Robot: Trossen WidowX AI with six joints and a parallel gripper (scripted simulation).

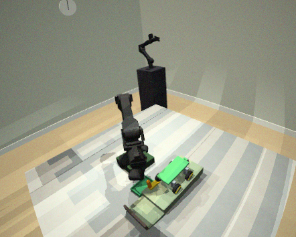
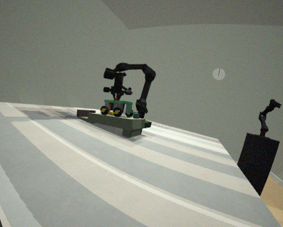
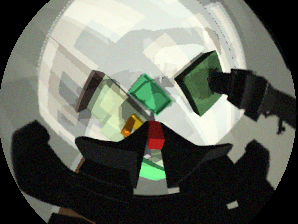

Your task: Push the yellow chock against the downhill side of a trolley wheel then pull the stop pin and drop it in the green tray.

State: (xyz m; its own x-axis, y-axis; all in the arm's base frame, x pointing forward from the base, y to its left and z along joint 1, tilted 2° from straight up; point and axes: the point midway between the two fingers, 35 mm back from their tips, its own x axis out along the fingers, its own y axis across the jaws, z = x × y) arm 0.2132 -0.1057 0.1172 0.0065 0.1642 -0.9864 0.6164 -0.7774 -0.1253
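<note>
The green tray is 140 mm below my gripper tip and 20 mm behind it. Round my gripper tip: yellow chock (50 mm below, 50 mm ahead, 10 mm to the left); then red-headed stop pin (right at my gripper tip); then green-topped trolley (110 mm ahead, 100 mm to the left, 20 mm below).
</note>
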